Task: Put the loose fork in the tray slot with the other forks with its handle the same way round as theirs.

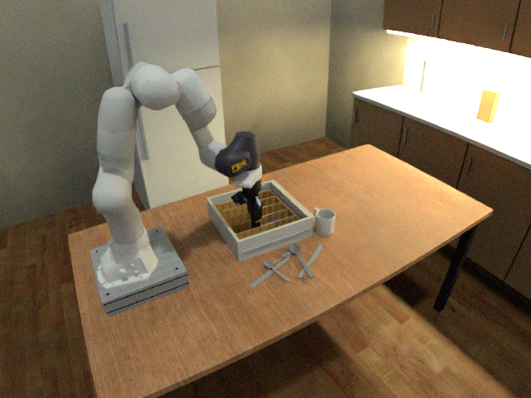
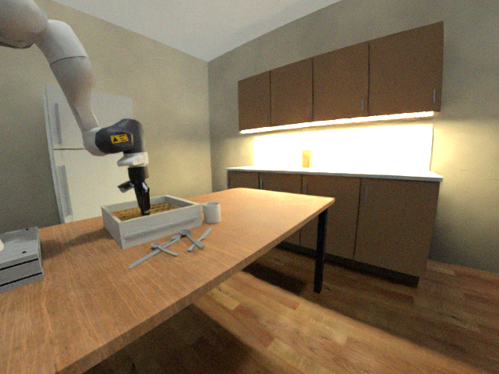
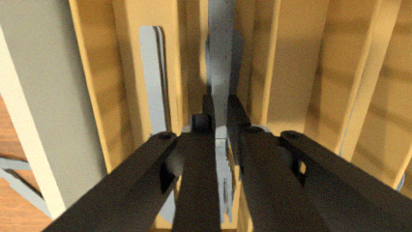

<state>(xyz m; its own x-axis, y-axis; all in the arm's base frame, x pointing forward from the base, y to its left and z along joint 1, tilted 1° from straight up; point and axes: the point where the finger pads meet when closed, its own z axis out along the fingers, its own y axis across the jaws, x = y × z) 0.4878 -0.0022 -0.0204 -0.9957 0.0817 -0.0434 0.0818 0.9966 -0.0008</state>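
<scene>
Right now my hand is 4 cm short of the cutlery tray, 5 cm to the right of it and 2 cm above it. The rest, counted from my hand: white mug (26 cm ahead, 13 cm to the right, 2 cm below); spoon (6 cm behind, 21 cm to the right, 5 cm below).
</scene>
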